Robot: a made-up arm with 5 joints. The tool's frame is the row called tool.
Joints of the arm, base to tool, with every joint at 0 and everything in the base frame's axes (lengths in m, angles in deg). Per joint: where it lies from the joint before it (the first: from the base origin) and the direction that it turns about. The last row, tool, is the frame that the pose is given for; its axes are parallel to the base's.
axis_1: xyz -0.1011 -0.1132 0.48 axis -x
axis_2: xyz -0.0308 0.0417 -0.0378 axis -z
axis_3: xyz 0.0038 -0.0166 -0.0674 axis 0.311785 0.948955 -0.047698
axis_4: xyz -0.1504 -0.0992 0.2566 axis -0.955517 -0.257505 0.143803
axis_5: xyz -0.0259 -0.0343 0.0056 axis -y
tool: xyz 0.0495 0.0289 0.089
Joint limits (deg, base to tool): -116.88..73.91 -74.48..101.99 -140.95..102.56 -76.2..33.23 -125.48..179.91
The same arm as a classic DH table. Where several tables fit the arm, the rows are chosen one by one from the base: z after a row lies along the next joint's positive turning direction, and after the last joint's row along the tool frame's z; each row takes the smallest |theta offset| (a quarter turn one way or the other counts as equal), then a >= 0, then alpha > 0; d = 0 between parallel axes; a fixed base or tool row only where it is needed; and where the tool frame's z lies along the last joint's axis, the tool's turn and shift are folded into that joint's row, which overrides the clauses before.
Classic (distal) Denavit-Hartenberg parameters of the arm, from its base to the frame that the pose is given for. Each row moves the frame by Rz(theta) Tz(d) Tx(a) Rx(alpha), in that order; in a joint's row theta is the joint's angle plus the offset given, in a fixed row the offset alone. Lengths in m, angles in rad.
base (fixed): d 0.48, theta0 -1.5708, a 0.1132, alpha 1.5708
axis_1: d 0.1319, theta0 0, a -0.0417, alpha 1.5708
axis_2: d 0.1059, theta0 -1.2534, a 0.0088, alpha 1.5231
axis_3: d -0.072, theta0 -1.4294, a 0.2313, alpha 2.1521
axis_4: d 0.202, theta0 -0.0009, a 0.0017, alpha 1.3104
axis_5: d -0.0016, theta0 -1.4214, a 0.0495, alpha -1.5708
tool (fixed): d 0.089, theta0 0, a 0, alpha 0
Joint limits (rad, base to tool): -2.0399..1.29 -1.2999..1.7801 -2.46..1.79 -1.3299..0.58 -2.19..3.14

